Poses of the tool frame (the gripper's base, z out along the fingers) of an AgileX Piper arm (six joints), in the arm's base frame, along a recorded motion.
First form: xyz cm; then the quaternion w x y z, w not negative.
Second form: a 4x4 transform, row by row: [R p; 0 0 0 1], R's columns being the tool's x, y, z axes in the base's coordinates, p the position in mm. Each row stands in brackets. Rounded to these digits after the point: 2 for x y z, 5 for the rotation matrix.
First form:
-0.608, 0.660, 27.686, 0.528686, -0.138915, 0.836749, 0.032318
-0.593, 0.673, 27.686, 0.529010, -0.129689, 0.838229, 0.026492
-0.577, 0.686, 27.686, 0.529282, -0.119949, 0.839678, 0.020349
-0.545, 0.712, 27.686, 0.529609, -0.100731, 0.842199, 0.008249
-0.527, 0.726, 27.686, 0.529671, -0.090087, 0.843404, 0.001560
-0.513, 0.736, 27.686, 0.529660, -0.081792, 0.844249, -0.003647
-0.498, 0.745, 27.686, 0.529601, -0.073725, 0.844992, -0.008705
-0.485, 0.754, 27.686, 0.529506, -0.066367, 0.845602, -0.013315
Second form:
[[-0.40239, -0.26665, 0.87578, -6.08], [-0.19830, 0.95932, 0.20097, 6.60], [-0.89373, -0.09280, -0.43889, 276.86], [0, 0, 0, 1]]
[[-0.40666, -0.24545, 0.87999, -5.93], [-0.18939, 0.96496, 0.18163, 6.73], [-0.89373, -0.09280, -0.43889, 276.86], [0, 0, 0, 1]]
[[-0.41095, -0.22298, 0.88397, -5.77], [-0.17990, 0.97040, 0.16115, 6.86], [-0.89373, -0.09280, -0.43889, 276.86], [0, 0, 0, 1]]
[[-0.41873, -0.17841, 0.89041, -5.45], [-0.16093, 0.97957, 0.12059, 7.12], [-0.89373, -0.09280, -0.43889, 276.86], [0, 0, 0, 1]]
[[-0.42267, -0.15361, 0.89317, -5.27], [-0.15031, 0.98376, 0.09806, 7.26], [-0.89373, -0.09280, -0.43889, 276.86], [0, 0, 0, 1]]
[[-0.42554, -0.13424, 0.89493, -5.13], [-0.14197, 0.98659, 0.08049, 7.36], [-0.89373, -0.09280, -0.43889, 276.86], [0, 0, 0, 1]]
[[-0.42817, -0.11537, 0.89630, -4.98], [-0.13381, 0.98898, 0.06338, 7.45], [-0.89373, -0.09280, -0.43889, 276.86], [0, 0, 0, 1]]
[[-0.43044, -0.09814, 0.89727, -4.85], [-0.12634, 0.99084, 0.04777, 7.54], [-0.89373, -0.09280, -0.43889, 276.86], [0, 0, 0, 1]]

